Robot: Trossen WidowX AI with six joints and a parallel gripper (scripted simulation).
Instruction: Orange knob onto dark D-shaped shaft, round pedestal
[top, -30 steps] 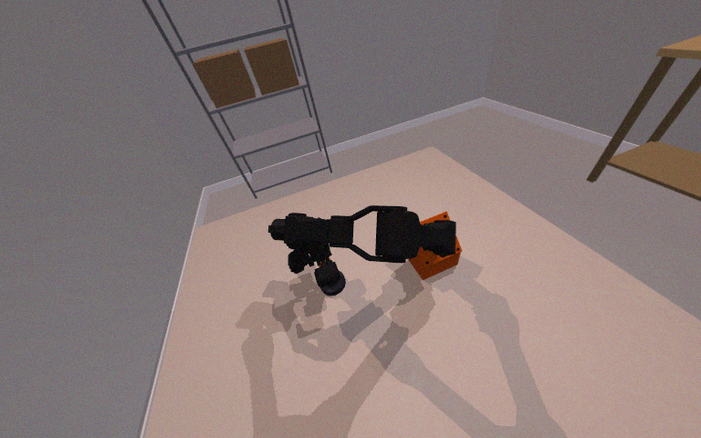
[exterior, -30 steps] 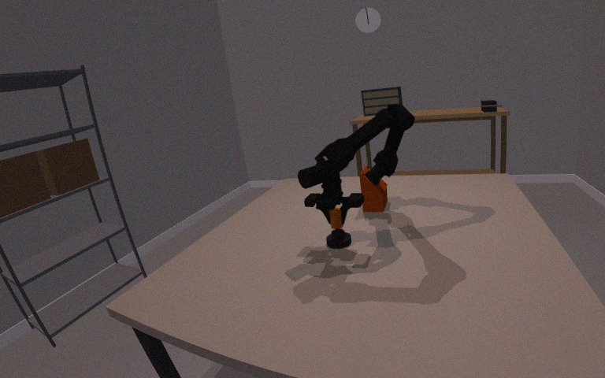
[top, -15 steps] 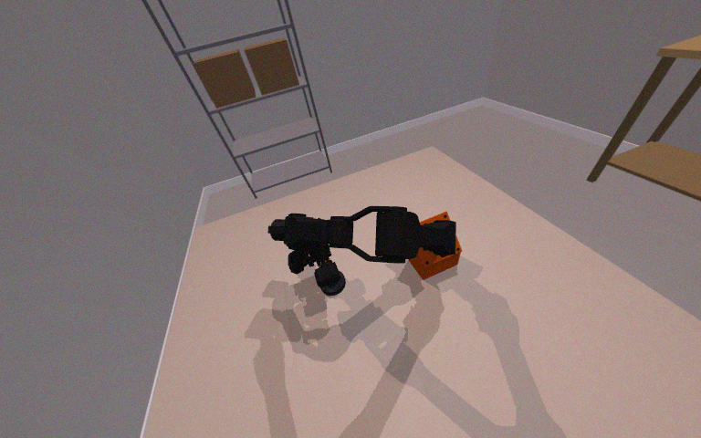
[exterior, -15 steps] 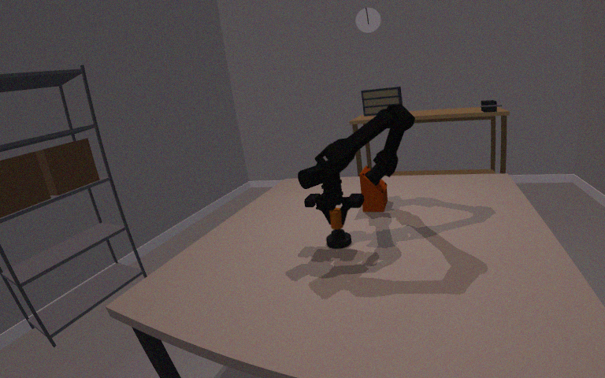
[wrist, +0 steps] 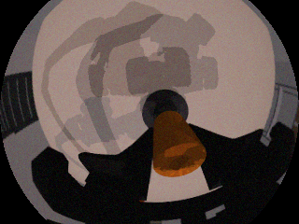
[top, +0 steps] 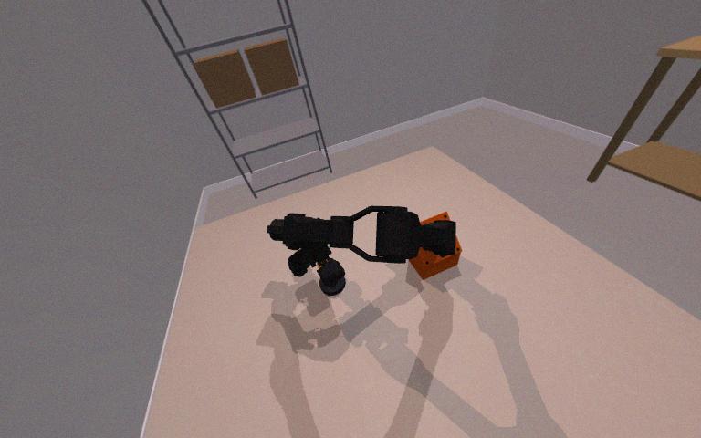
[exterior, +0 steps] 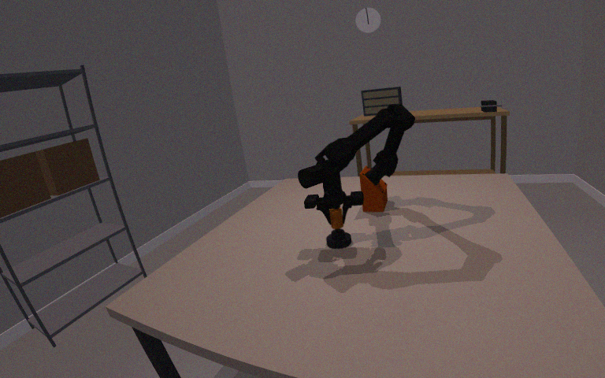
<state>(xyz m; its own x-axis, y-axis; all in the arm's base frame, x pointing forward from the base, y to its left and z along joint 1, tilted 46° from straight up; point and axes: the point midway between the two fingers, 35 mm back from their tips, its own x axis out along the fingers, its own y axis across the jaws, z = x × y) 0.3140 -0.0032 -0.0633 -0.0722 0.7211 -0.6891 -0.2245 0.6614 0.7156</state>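
My gripper tip is now 20 mm below the orange knob. From my gripper tip the other things lie so: dark round pedestal 40 mm below.
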